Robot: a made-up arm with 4 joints.
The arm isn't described. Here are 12 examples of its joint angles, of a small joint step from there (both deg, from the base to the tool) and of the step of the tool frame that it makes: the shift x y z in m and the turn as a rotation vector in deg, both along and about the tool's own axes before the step.
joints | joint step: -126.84 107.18 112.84 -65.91 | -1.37 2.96 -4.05 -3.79
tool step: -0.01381 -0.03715 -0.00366 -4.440 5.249 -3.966
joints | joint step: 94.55 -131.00 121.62 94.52 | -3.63 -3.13 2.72 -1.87
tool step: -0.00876 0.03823 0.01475 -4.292 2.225 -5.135
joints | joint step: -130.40 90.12 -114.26 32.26 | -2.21 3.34 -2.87 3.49
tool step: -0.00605 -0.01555 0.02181 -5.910 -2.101 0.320
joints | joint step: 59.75 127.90 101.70 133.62 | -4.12 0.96 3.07 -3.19
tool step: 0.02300 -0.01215 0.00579 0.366 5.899 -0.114
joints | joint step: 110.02 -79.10 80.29 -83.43 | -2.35 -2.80 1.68 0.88
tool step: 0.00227 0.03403 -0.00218 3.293 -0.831 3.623
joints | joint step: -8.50 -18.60 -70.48 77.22 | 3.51 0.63 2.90 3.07
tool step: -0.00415 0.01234 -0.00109 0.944 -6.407 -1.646
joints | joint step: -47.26 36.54 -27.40 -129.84 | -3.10 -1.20 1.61 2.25
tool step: 0.00797 0.00137 -0.00128 1.463 -0.054 0.904
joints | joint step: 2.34 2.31 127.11 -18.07 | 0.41 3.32 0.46 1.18
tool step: -0.00975 0.00416 -0.00465 -0.253 1.159 2.428
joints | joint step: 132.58 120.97 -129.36 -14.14 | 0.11 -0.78 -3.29 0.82
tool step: 0.00211 -0.01693 0.00853 -3.252 -1.289 -0.151
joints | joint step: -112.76 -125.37 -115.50 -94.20 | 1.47 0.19 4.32 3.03
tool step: 0.00127 0.02414 0.00107 -0.308 -2.174 3.109
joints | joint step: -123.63 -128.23 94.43 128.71 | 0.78 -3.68 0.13 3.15
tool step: -0.00164 0.00060 0.00415 -2.467 -3.938 2.703
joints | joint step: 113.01 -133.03 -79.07 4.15 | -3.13 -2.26 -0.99 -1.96
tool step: 0.00714 -0.00012 -0.00514 1.399 0.224 2.543
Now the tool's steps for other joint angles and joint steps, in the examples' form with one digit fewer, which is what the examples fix.
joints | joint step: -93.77 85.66 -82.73 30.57 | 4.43 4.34 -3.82 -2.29
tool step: -0.0047 -0.0142 0.0037 -1.58 1.72 -4.05
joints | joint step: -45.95 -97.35 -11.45 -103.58 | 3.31 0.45 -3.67 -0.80
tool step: -0.0051 -0.0401 0.0004 2.17 0.46 -6.63
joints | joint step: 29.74 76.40 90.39 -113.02 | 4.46 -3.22 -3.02 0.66
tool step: 0.0095 0.0262 -0.0137 2.45 0.57 2.42
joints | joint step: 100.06 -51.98 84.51 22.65 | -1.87 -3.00 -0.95 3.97
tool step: 0.0015 0.0065 0.0047 -0.79 -4.76 -3.05
